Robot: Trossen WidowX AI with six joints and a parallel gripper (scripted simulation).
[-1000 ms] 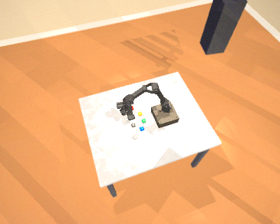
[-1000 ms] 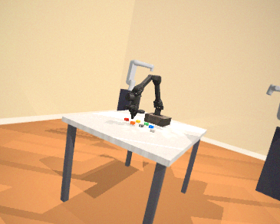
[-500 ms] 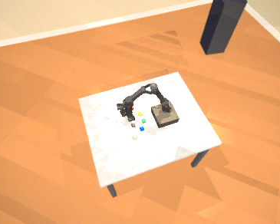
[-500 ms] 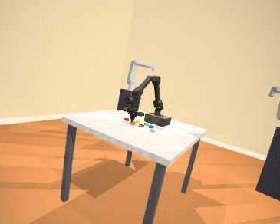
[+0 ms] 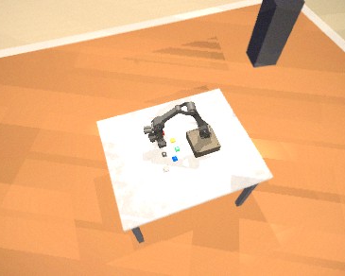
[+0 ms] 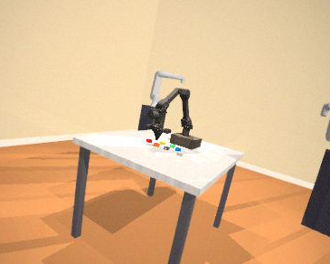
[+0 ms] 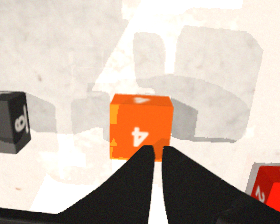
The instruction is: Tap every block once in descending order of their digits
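Now: the orange block 3 cm below my gripper tip and 1 cm to the left of it. Also, from my gripper tip: yellow block (10 cm behind, 3 cm below, 2 cm to the right); red block (10 cm to the right, 3 cm below, 3 cm behind); green block (12 cm behind, 6 cm to the left, 3 cm below).
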